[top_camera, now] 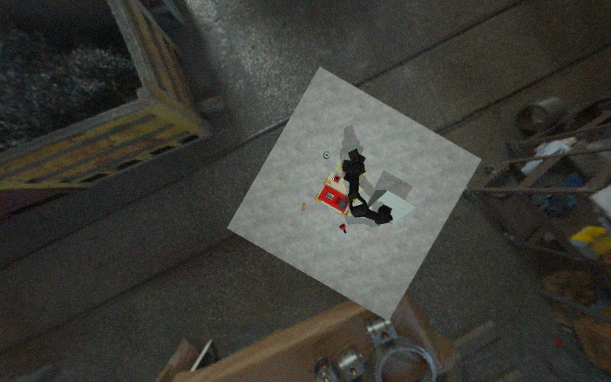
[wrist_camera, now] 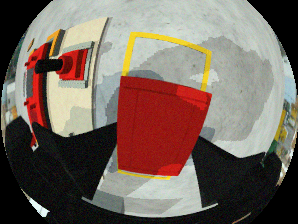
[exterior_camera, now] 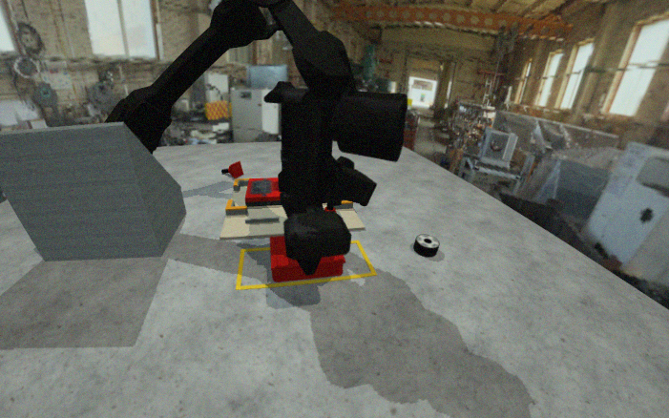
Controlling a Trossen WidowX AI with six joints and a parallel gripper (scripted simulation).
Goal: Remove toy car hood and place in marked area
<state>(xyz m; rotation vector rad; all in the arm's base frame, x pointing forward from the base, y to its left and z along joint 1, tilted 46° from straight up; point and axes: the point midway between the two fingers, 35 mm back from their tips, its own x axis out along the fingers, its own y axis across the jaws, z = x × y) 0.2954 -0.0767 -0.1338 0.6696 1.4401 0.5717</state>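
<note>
Now: the hood 1 cm above my gripper tip. From my gripper tip the other things lie so: black wheel: 20 cm ahead, 1 cm to the right; brown block: 38 cm to the left, 18 cm ahead, 1 cm below.
</note>
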